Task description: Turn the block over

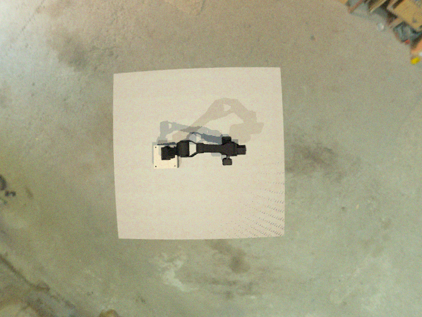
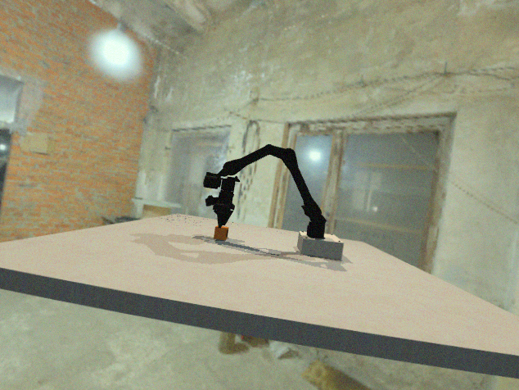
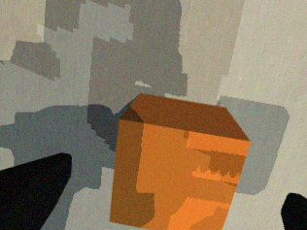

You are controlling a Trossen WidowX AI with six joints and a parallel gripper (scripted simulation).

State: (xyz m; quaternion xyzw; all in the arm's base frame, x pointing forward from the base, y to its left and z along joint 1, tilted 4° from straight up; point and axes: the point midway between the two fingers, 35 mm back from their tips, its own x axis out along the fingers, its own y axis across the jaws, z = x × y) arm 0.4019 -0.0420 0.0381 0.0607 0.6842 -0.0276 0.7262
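Now: gripper tip 10 mm past the block and 30 mm above it.
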